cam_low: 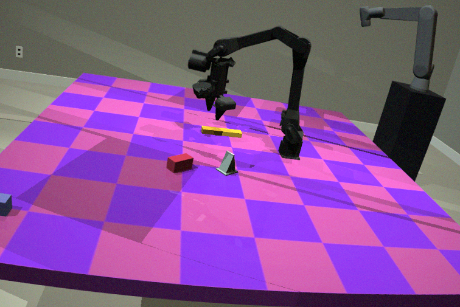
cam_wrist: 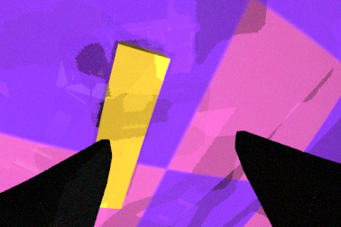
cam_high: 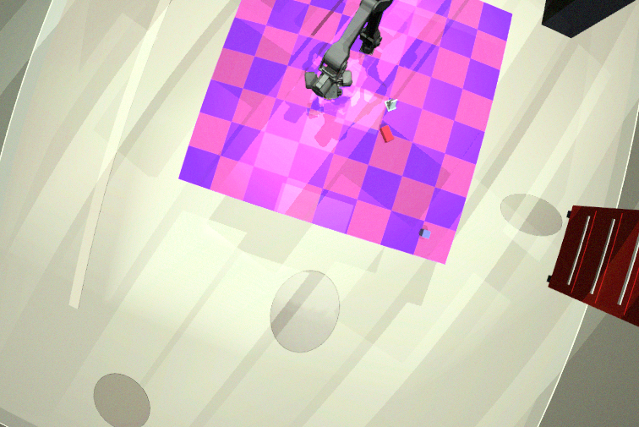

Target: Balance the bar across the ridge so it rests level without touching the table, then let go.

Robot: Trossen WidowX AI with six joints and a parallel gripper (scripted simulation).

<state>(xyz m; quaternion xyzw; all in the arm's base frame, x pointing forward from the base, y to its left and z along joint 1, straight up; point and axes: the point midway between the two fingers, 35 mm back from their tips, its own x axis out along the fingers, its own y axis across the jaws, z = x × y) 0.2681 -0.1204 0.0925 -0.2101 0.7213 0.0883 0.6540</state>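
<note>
The yellow bar is 5 cm below my gripper tip, 4 cm behind it and 2 cm to the left of it. Round my gripper tip: red block 32 cm to the left, 10 cm ahead, 4 cm below; then blue cube 63 cm to the left, 47 cm ahead, 4 cm below.
</note>
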